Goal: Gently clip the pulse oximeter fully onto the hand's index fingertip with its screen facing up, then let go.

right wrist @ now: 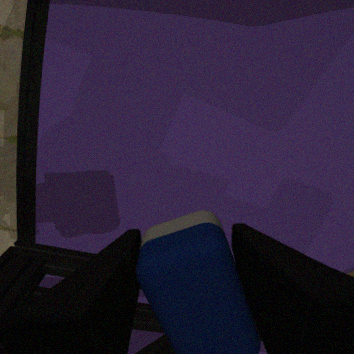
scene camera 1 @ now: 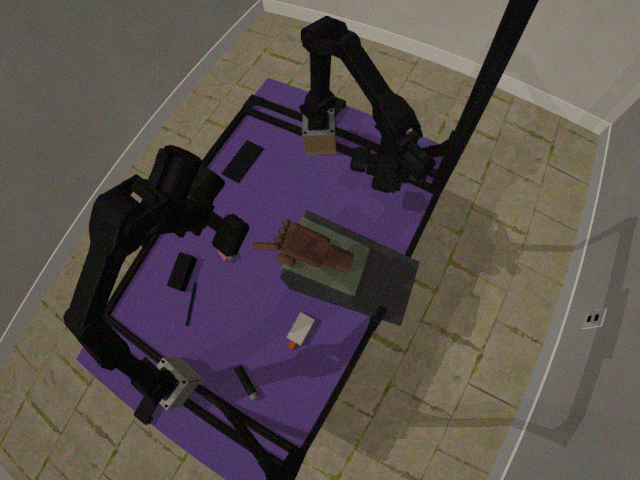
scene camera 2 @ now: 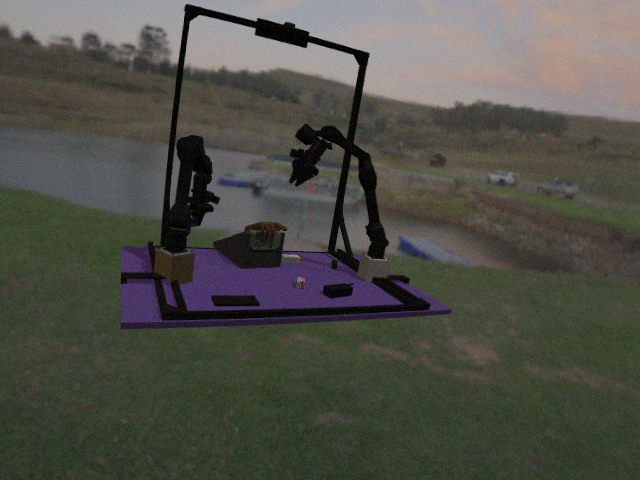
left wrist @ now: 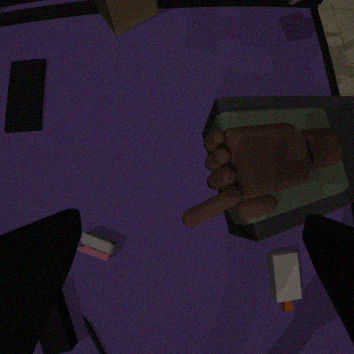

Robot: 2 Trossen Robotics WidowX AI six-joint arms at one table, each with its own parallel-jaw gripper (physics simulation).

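Places are measured from the left arm's base along level axes (x back, y right, z up), in millimetres.
Where they show: left gripper, fingertip midpoint: (scene camera 1: 228,213) (scene camera 2: 292,184) (left wrist: 194,223); right gripper, fingertip midpoint: (right wrist: 186,236) (scene camera 2: 197,224); left arm's base, origin of the base link: (scene camera 1: 164,383) (scene camera 2: 375,256); right arm's base, origin of the base link: (scene camera 1: 318,121) (scene camera 2: 175,250).
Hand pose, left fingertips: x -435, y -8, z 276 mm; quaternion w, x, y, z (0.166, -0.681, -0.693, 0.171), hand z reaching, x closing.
Each offset is from my left fingertips to the centre of the thing.
The pulse oximeter {dx -362, dy +157, dz -225 mm} (scene camera 2: 194,220) (right wrist: 197,285), blue with a whitish end, is pinched between the fingers of my right gripper (right wrist: 186,236) (scene camera 2: 196,217), held above the mat beyond the hand's side. Its screen does not show. The brown hand (scene camera 1: 310,245) (scene camera 2: 265,227) (left wrist: 270,157) lies on a green pad on a grey wedge stand, its index finger (scene camera 1: 264,246) (left wrist: 207,207) sticking out past the stand's edge with a bare tip. My left gripper (scene camera 2: 296,179) (left wrist: 194,223) is open and empty, high above the table; its fingertips are hidden in scene camera 1.
A pink-and-white block {dx +55, dy -131, dz -365 mm} (scene camera 1: 224,256) (scene camera 2: 300,282) (left wrist: 97,245) lies off the index tip. A white box with an orange end {dx +106, dy +196, dz -367 mm} (scene camera 1: 300,329) (left wrist: 286,277), a black slab {dx -222, dy -304, dz -377 mm} (scene camera 1: 242,161) (left wrist: 25,95), a black box {dx +186, dy -203, dz -363 mm} (scene camera 1: 181,271), a pen {dx +239, dy -119, dz -376 mm} (scene camera 1: 191,304) and a dark cylinder {dx +308, dy +163, dz -368 mm} (scene camera 1: 245,382) lie around.
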